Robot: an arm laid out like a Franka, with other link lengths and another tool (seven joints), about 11 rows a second.
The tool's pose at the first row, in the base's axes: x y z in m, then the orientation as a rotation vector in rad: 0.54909 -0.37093 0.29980 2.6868 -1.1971 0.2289
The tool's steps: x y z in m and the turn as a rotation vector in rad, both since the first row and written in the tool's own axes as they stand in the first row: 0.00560 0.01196 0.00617 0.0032 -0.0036 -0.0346; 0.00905 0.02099 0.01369 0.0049 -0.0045 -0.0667; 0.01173 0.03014 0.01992 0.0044 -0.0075 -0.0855; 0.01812 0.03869 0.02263 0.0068 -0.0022 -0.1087; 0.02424 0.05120 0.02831 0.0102 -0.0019 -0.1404; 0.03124 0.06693 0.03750 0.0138 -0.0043 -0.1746; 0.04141 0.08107 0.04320 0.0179 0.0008 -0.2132; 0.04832 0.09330 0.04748 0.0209 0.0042 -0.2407; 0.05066 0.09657 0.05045 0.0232 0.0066 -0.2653; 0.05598 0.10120 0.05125 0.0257 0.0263 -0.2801; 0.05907 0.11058 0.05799 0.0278 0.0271 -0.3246; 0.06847 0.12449 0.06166 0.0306 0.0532 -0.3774; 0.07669 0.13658 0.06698 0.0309 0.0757 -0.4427
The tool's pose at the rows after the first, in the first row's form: 0.54425 -0.38424 0.29636 2.7093 -1.1512 0.2212; 0.54026 -0.39441 0.29081 2.7274 -1.1073 0.2163; 0.53559 -0.40379 0.28637 2.7374 -1.0819 0.2092; 0.53360 -0.41462 0.28607 2.7482 -1.0486 0.2142; 0.52866 -0.42855 0.28328 2.7655 -1.0047 0.2120; 0.52212 -0.44605 0.27763 2.7845 -0.9577 0.2059; 0.51865 -0.46396 0.27587 2.8017 -0.9024 0.2093; 0.51436 -0.47794 0.27458 2.8135 -0.8628 0.2114; 0.51365 -0.48246 0.27257 2.8235 -0.8275 0.2121; 0.51376 -0.48950 0.27346 2.8220 -0.8019 0.2372; 0.50922 -0.49946 0.26863 2.8384 -0.7383 0.2324; 0.50528 -0.51618 0.26866 2.8446 -0.6567 0.2594; 0.50202 -0.53126 0.26662 2.8512 -0.5579 0.2776
